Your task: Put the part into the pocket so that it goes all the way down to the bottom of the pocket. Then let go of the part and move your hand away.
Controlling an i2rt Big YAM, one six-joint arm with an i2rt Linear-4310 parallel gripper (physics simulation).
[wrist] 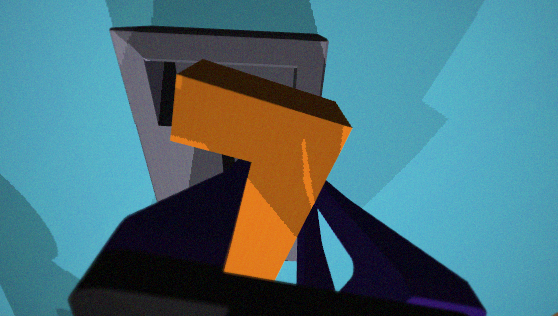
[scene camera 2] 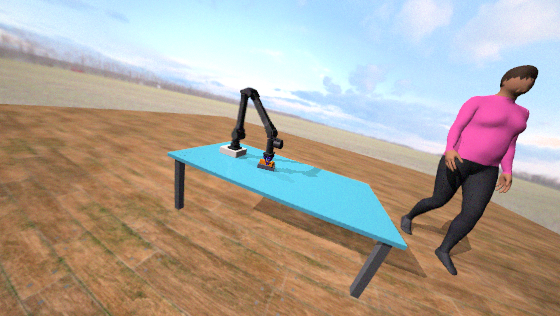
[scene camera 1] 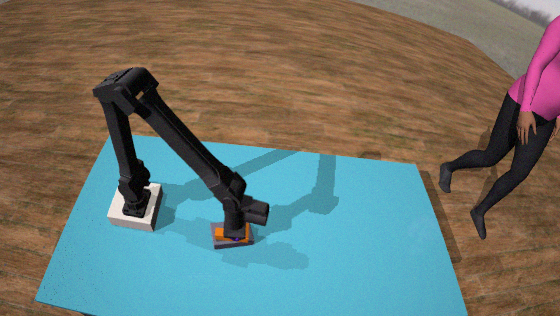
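An orange L-shaped part is between the dark purple fingers of my gripper, which is shut on it. The part is over the grey block with the pocket. In the wrist view the part is turned relative to the pocket walls and covers much of the opening. Its right corner reaches past the block's right edge there, and dark pocket interior shows at its left. Whether the part touches the rim cannot be told. The fingers hide the near side of the pocket.
The arm's white base block stands on the blue table, to the left of the grey block in scene camera 1. A person in a pink top is beyond the table's right end.
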